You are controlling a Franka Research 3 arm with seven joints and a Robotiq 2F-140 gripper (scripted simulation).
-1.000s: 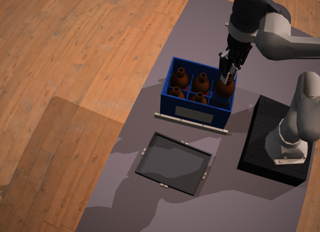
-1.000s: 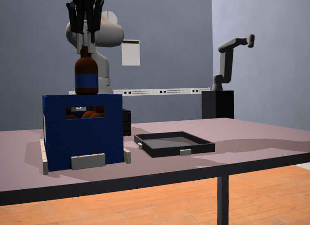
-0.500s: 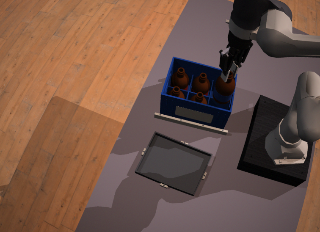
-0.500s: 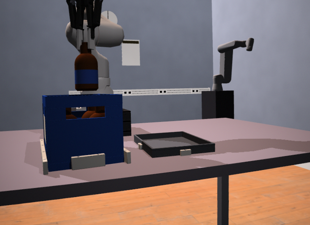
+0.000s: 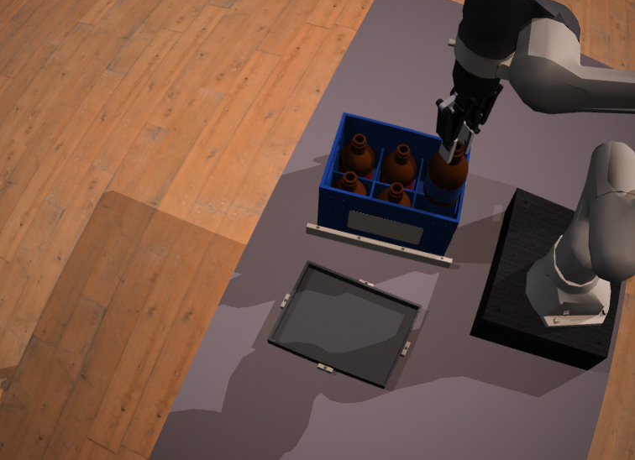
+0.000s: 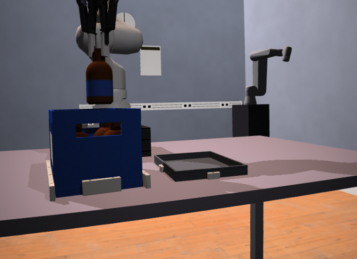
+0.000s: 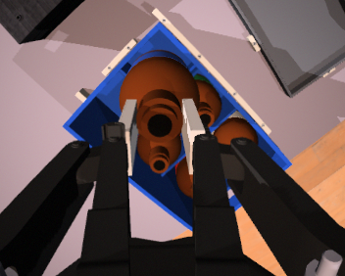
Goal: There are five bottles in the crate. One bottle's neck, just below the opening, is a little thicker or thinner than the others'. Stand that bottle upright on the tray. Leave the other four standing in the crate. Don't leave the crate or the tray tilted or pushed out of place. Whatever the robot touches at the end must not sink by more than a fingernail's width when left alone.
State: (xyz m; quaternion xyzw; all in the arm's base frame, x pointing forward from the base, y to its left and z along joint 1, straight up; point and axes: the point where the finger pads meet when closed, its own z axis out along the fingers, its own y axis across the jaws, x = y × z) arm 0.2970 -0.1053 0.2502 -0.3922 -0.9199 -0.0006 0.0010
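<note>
The bottle lies 9 cm below my hand. The rest, counted from my hand: crate: 27 cm below, 9 cm ahead, 5 cm to the right; then dark tray: 34 cm below, 24 cm to the left, 12 cm ahead.
</note>
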